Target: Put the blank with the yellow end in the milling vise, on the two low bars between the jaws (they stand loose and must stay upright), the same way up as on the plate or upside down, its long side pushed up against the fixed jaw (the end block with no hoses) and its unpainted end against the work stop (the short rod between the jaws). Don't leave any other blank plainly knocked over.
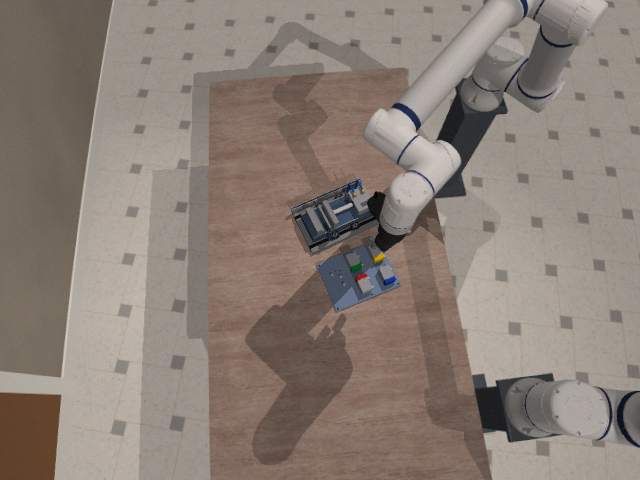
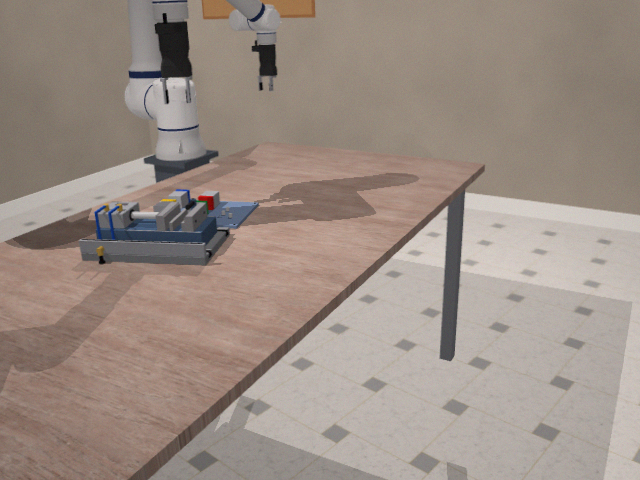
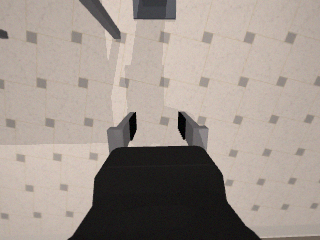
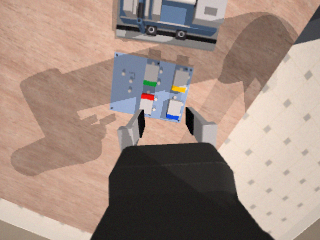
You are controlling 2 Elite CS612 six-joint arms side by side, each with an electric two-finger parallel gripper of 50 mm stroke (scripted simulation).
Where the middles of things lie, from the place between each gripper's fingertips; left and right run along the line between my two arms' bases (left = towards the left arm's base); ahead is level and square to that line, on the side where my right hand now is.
Now: the blue plate [image 1: 342,297] 40 mm ahead of my right hand, 20 mm to the left of it and 320 mm below it.
Now: the blue plate 640 mm ahead of my left hand, 1060 mm to the right of it and 170 mm below it.
